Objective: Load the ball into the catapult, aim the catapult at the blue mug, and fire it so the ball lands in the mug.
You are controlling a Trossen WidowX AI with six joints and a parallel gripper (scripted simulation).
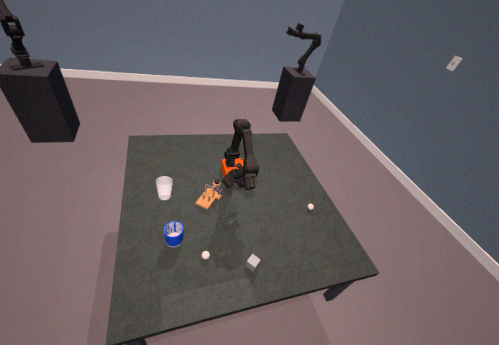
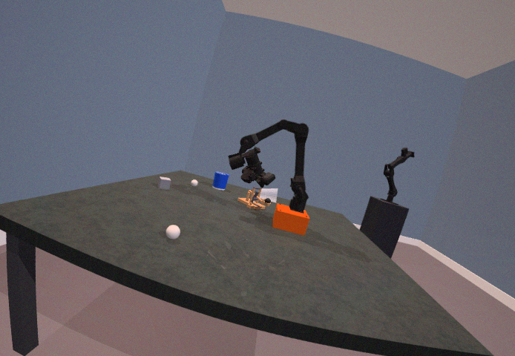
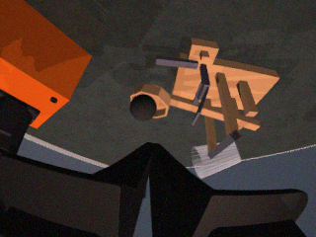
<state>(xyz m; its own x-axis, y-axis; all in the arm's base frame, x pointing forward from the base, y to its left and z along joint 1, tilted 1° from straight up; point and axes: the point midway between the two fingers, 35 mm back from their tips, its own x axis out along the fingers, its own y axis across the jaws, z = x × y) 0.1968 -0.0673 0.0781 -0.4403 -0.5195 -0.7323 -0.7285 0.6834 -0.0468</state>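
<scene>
Now: gripper tip 7 cm above the black ball, 4 cm past it and 3 cm to the left of it. From my gripper tip the other things lie so: blue mug: 31 cm to the right, 28 cm ahead, 10 cm below; then grey cube: 49 cm ahead, 10 cm below, 5 cm to the left; then wooden catapult: 8 cm below, 6 cm to the right, 1 cm ahead.
</scene>
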